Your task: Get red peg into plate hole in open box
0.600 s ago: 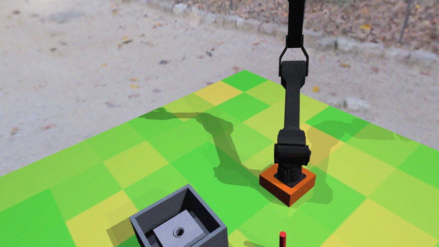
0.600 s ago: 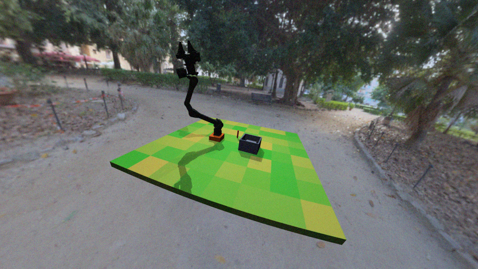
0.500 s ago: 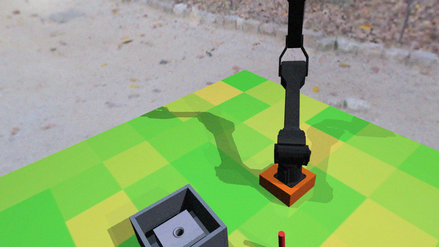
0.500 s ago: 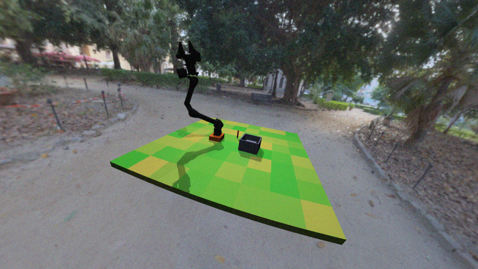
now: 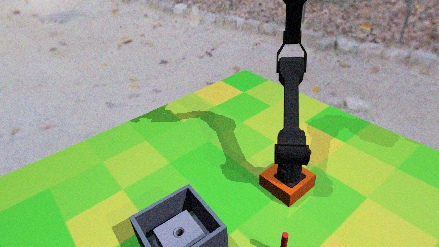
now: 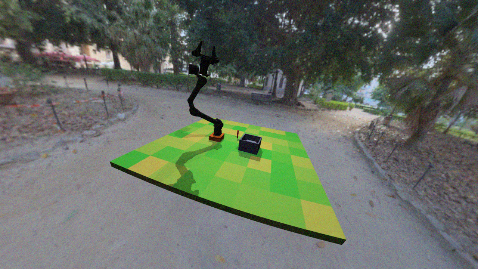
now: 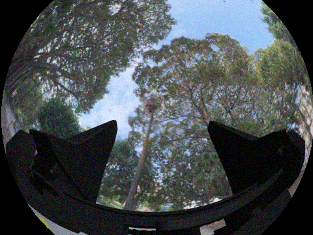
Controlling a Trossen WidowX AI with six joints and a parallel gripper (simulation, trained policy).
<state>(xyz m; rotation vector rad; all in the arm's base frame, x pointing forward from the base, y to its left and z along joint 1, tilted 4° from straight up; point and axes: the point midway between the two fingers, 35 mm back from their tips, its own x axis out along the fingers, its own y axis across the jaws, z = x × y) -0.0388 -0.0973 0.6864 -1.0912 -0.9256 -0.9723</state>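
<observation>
Now: gripper tip 710 mm above the red peg, 280 mm to the right of it and 210 mm short of it. From my gripper tip the other things lie so: grey box: 730 mm below, 370 mm ahead, 110 mm to the left; pale plate: 710 mm below, 370 mm ahead, 110 mm to the left.
</observation>
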